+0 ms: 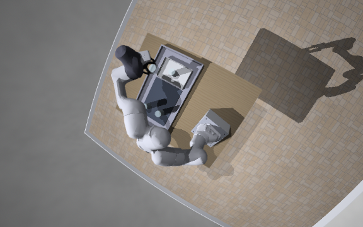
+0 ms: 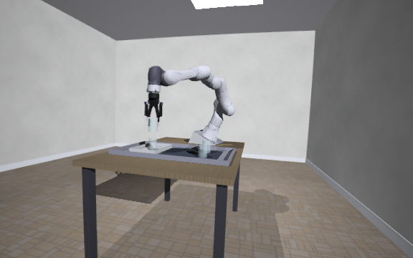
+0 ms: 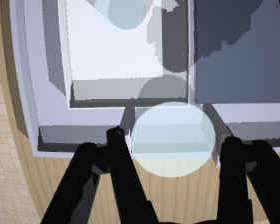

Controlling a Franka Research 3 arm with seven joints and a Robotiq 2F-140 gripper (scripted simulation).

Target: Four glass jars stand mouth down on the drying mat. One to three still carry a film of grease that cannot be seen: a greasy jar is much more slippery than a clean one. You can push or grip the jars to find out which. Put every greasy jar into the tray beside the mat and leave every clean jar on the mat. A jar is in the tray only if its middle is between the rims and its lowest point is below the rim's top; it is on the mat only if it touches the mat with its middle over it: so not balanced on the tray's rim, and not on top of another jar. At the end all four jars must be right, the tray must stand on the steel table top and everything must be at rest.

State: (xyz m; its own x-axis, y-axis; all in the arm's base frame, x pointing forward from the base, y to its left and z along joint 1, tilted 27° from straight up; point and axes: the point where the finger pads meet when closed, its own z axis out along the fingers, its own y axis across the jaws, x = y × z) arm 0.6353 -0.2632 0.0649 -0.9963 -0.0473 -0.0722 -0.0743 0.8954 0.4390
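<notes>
Right now the white tray is 90 mm behind my hand, 70 mm to the right of it and 210 mm below it. Round my hand: dark drying mat 120 mm behind, 250 mm to the left, 220 mm below.
</notes>
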